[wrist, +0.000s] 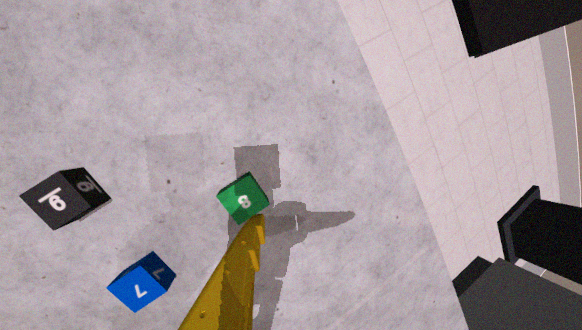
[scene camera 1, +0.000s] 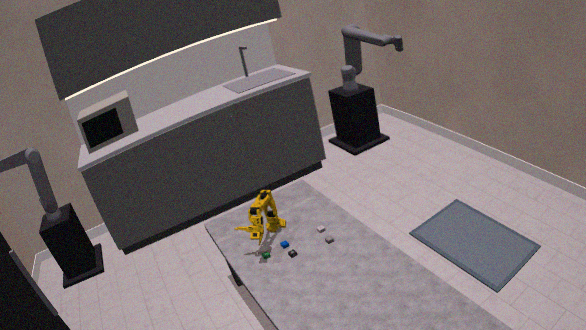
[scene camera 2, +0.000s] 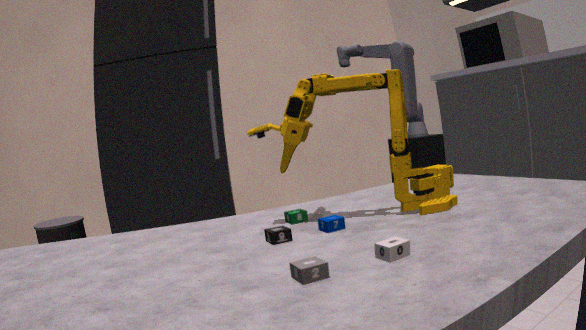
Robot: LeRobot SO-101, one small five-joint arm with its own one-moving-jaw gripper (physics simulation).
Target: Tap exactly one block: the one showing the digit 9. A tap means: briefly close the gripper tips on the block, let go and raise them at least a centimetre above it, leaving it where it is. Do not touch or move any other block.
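The black block with the underlined digit 9 [scene camera 1: 292, 253] [scene camera 2: 278, 235] [wrist: 57, 200] sits on the table; in the wrist view it is at the left, its digit upside down. My gripper [scene camera 1: 248, 236] [scene camera 2: 266, 151] is fully open and empty, high above the table. In the wrist view one notched jaw [wrist: 232, 270] shows, its tip drawn at the lower edge of the green block with digit 8 [scene camera 1: 266, 255] [scene camera 2: 296, 216] [wrist: 242, 198]; the moving jaw is out of that picture. The black block lies well to the left of this jaw's tip there.
A blue block with digit 7 [scene camera 1: 284, 244] [scene camera 2: 331, 224] [wrist: 137, 287] lies near the black one. A white block with digit 0 [scene camera 1: 321, 229] [scene camera 2: 392, 250] and a grey block with digit 2 [scene camera 1: 329, 240] [scene camera 2: 310, 271] stand farther off. The table edge shows in the wrist view at right.
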